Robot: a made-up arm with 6 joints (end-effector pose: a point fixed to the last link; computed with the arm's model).
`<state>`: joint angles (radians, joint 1 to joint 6).
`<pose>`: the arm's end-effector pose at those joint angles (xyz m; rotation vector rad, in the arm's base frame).
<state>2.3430 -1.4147 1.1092 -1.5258 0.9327 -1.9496</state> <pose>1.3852 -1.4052 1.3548 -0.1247 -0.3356 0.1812</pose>
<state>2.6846 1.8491 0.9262 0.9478 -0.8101 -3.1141</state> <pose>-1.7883 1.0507 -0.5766 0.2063 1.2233 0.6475</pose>
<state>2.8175 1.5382 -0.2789 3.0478 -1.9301 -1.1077</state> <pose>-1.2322 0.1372 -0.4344 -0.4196 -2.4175 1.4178</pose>
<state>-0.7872 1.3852 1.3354 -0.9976 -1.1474 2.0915</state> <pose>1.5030 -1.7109 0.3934 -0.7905 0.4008 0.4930</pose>
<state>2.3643 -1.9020 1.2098 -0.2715 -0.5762 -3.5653</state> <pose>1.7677 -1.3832 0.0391 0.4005 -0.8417 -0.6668</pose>
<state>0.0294 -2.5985 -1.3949 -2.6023 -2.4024 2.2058</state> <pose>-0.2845 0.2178 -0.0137 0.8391 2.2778 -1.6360</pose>
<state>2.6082 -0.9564 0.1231 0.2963 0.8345 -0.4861</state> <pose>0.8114 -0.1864 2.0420 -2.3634 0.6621 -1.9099</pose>
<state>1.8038 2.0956 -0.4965 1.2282 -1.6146 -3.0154</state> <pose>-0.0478 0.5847 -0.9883 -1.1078 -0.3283 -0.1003</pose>
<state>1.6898 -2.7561 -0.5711 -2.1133 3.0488 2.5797</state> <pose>-0.0325 -0.8744 -0.0390 0.4631 1.4757 0.5745</pose>
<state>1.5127 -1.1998 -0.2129 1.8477 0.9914 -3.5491</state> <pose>-0.1316 -1.0212 1.8015 0.7967 1.1542 2.3966</pose>
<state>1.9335 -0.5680 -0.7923 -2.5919 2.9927 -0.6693</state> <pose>-0.2421 0.0047 1.2520 1.0148 -0.7482 -0.9261</pose>
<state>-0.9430 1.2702 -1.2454 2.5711 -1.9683 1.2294</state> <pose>0.5896 -0.4349 0.1732 1.4073 -0.8021 -1.5069</pose>
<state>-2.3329 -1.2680 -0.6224 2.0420 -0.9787 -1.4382</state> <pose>0.6152 0.4713 1.5491 1.0051 0.1162 2.5977</pose>
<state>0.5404 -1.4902 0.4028 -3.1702 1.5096 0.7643</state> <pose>-1.5899 -0.6467 1.3651 2.3623 0.4953 0.7242</pose>
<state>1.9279 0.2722 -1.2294 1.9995 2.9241 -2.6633</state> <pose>-0.3403 0.5988 0.8736 0.3978 -1.7141 0.0820</pose>
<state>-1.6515 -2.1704 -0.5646 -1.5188 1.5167 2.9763</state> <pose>0.0614 0.9292 0.5145 0.0986 0.2958 2.9968</pose>
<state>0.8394 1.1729 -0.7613 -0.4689 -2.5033 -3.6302</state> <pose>0.7538 0.4880 0.1453 -1.4160 -1.0034 -1.9977</pose>
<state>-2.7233 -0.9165 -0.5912 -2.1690 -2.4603 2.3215</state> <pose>0.2376 -0.0568 1.3382 -1.4197 0.0205 -0.1709</pose>
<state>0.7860 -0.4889 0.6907 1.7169 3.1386 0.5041</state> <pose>-0.4220 -0.3683 2.5751 0.0745 1.7436 -0.6067</pose>
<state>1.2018 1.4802 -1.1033 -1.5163 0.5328 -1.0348</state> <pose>0.1933 0.4601 0.2729 0.1020 0.5928 -1.2185</pose>
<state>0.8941 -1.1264 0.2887 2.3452 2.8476 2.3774</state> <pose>-0.9689 -0.9120 1.9242 -0.5397 1.4877 0.8828</pose>
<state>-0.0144 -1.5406 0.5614 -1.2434 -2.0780 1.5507</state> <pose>-1.6499 -0.0610 1.3452 -1.9857 -0.9070 0.8974</pose>
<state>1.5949 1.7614 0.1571 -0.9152 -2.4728 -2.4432</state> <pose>0.1330 1.1473 -0.7608 -1.4233 0.4047 -2.4644</pose>
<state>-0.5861 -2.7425 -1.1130 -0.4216 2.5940 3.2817</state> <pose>-0.5432 0.0721 0.0077 -1.5840 -0.0231 2.6460</pose>
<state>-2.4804 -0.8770 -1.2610 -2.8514 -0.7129 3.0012</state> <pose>0.3725 -0.0301 0.8925 -0.4187 0.0023 -2.2787</pose>
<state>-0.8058 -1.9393 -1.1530 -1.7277 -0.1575 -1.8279</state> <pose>-0.3117 0.3841 0.3460 -2.7926 0.6748 -1.2647</pose>
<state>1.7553 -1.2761 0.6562 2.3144 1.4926 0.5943</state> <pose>0.1636 -1.8489 1.5827 -0.8844 -2.6138 -1.3509</pose>
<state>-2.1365 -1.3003 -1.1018 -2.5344 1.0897 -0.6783</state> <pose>0.4207 0.2589 0.8061 -0.4242 2.4448 0.2752</pose>
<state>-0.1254 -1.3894 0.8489 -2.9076 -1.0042 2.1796</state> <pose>-1.8479 0.4913 1.3990 -0.5086 -2.7903 1.2320</pose>
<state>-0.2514 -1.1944 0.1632 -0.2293 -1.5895 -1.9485</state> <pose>-1.0909 0.0153 1.7850 1.9898 0.1294 -0.2362</pose>
